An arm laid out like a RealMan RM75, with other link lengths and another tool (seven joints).
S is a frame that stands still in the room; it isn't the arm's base.
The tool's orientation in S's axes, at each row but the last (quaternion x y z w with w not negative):
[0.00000 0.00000 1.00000 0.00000]
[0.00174 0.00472 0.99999 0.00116]
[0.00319 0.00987 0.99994 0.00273]
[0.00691 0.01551 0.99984 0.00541]
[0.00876 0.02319 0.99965 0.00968]
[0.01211 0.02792 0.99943 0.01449]
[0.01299 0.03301 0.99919 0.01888]
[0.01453 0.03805 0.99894 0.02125]
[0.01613 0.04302 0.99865 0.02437]
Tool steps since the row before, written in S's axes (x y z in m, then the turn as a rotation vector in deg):
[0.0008 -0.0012 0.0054 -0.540 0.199 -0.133]
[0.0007 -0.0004 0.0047 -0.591 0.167 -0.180]
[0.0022 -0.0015 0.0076 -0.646 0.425 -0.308]
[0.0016 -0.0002 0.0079 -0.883 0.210 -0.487]
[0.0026 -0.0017 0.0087 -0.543 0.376 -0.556]
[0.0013 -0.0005 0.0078 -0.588 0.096 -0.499]
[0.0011 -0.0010 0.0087 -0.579 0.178 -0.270]
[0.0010 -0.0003 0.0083 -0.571 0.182 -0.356]
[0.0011 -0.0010 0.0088 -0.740 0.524 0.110]
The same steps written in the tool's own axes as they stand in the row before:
[-0.0008 0.0012 0.0054 0.540 -0.199 -0.133]
[-0.0007 0.0004 0.0047 0.591 -0.167 -0.180]
[-0.0022 0.0016 0.0076 0.646 -0.428 -0.304]
[-0.0015 0.0004 0.0079 0.879 -0.216 -0.493]
[-0.0025 0.0021 0.0087 0.541 -0.391 -0.548]
[-0.0011 0.0009 0.0078 0.579 -0.107 -0.507]
[-0.0009 0.0015 0.0086 0.579 -0.174 -0.273]
[-0.0008 0.0009 0.0083 0.568 -0.185 -0.359]
[-0.0009 0.0017 0.0087 0.768 -0.477 0.129]

